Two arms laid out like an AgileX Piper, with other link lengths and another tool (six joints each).
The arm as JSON. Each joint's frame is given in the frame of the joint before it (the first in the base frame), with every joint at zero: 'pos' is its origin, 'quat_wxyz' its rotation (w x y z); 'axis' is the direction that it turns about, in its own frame. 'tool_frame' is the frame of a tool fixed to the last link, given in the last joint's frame.
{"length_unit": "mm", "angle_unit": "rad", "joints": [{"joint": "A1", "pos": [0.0, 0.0, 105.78], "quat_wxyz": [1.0, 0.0, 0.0, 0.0], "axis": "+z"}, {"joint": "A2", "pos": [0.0, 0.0, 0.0], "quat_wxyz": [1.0, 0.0, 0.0, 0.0], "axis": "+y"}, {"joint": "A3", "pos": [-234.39, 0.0, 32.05], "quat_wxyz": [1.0, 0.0, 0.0, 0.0], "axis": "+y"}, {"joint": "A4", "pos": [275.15, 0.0, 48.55], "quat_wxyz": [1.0, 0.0, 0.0, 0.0], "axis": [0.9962, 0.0, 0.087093]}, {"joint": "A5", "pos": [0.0, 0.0, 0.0], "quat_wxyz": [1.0, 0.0, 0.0, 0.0], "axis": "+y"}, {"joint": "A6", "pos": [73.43, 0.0, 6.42], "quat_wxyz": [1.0, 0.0, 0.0, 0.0], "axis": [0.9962, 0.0, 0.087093]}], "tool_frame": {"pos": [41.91, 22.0, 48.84], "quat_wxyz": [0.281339, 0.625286, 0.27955, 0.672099]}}
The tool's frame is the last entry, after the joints.
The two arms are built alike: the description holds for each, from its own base.
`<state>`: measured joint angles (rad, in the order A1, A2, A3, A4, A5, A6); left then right.
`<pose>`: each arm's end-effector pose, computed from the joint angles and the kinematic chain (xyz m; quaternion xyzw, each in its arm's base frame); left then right.
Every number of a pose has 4 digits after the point. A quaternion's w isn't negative.
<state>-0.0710 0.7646 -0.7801 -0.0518 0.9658 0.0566 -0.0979 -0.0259 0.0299 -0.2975 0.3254 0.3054</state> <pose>0.2409 -0.0014 0.2821 0.8834 0.3274 0.3013 0.1471 0.1687 -0.0069 0.1960 0.7507 0.2483 0.5405 0.2875</pose>
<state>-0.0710 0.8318 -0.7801 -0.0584 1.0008 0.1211 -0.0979 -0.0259 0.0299 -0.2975 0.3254 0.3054</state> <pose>0.2504 -0.0058 0.2626 0.9081 0.3043 0.2607 0.1215 0.1687 -0.0069 0.1960 0.7507 0.2483 0.5405 0.2875</pose>
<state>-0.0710 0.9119 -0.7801 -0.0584 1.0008 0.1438 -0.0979 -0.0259 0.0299 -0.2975 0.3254 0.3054</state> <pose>0.2624 -0.0077 0.2423 0.9215 0.2978 0.2266 0.1040 0.1687 -0.0069 0.1960 0.7507 0.2483 0.5405 0.2875</pose>
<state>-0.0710 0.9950 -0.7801 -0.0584 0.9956 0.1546 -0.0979 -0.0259 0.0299 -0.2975 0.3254 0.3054</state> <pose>0.2733 -0.0090 0.2206 0.9314 0.2961 0.1922 0.0887 0.1687 -0.0069 0.1960 0.7507 0.2483 0.5405 0.2875</pose>
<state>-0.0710 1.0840 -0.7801 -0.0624 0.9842 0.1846 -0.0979 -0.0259 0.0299 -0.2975 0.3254 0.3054</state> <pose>0.2838 -0.0114 0.1971 0.9423 0.2858 0.1578 0.0737 0.1687 -0.0069 0.1960 0.7507 0.2483 0.5405 0.2875</pose>
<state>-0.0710 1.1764 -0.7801 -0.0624 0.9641 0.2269 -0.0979 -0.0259 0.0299 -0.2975 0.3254 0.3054</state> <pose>0.2934 -0.0140 0.1724 0.9532 0.2683 0.1265 0.0578 0.1687 -0.0069 0.1960 0.7507 0.2483 0.5405 0.2875</pose>
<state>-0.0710 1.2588 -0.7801 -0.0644 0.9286 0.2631 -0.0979 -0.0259 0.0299 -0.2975 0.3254 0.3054</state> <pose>0.3019 -0.0162 0.1508 0.9603 0.2535 0.1060 0.0482 0.1687 -0.0069 0.1960 0.7507 0.2483 0.5405 0.2875</pose>
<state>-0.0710 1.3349 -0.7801 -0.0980 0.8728 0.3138 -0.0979 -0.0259 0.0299 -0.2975 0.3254 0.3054</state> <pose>0.3106 -0.0209 0.1319 0.9647 0.2398 0.0944 0.0548 0.1687 -0.0069 0.1960 0.7507 0.2483 0.5405 0.2875</pose>
